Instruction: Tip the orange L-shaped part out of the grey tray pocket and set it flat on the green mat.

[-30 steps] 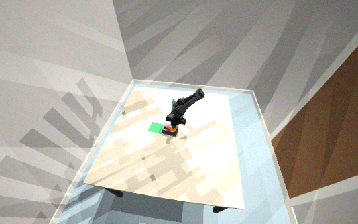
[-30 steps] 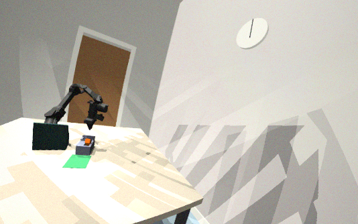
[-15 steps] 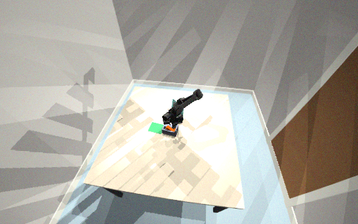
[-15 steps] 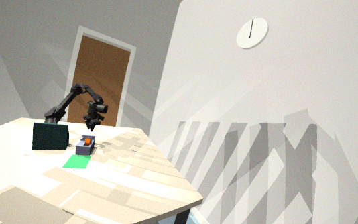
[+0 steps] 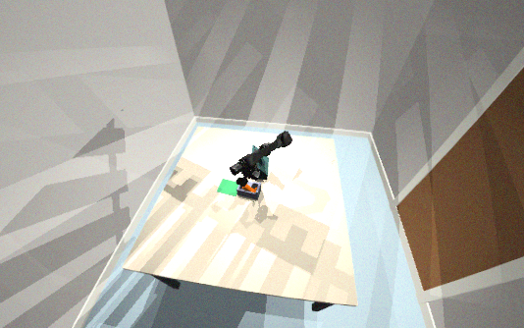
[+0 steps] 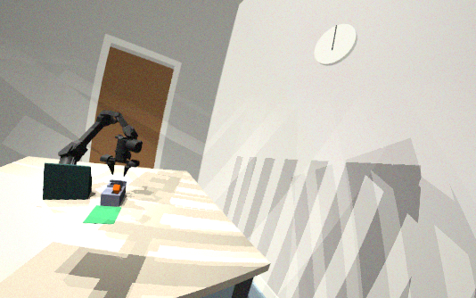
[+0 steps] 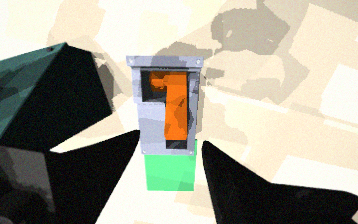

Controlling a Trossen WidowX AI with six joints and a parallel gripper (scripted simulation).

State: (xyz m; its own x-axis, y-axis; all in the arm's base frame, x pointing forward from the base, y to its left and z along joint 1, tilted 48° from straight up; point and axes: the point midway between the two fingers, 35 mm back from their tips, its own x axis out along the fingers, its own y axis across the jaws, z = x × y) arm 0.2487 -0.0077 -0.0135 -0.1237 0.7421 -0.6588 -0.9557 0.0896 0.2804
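Now: the orange L-shaped part 100 mm below my gripper tip, 30 mm to the left of it and 10 mm behind it. The rest, counted from my gripper tip: green mat 160 mm below, 150 mm to the right, 30 mm behind.
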